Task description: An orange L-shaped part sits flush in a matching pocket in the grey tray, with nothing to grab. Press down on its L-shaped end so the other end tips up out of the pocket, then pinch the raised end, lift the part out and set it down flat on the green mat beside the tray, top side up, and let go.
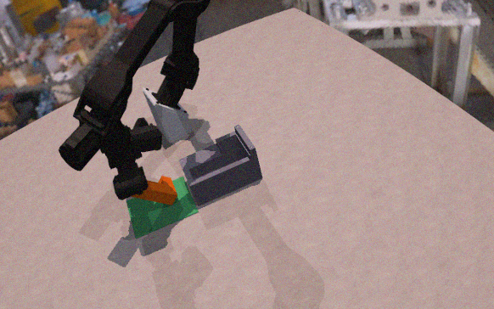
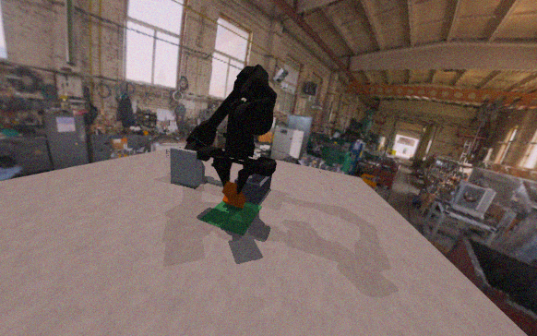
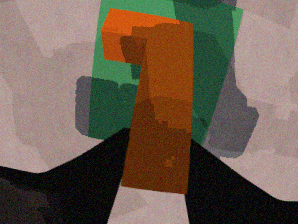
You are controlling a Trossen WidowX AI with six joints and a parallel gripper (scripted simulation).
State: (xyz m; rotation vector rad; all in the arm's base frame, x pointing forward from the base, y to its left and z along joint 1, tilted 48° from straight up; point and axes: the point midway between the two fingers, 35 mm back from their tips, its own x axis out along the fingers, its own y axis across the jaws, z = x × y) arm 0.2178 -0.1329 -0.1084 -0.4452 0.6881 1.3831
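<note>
The orange L-shaped part lies 3 cm to the left of my gripper tip, 3 cm below it and 1 cm behind it. Also, from my gripper tip: green mat: 9 cm below, 2 cm to the left.
</note>
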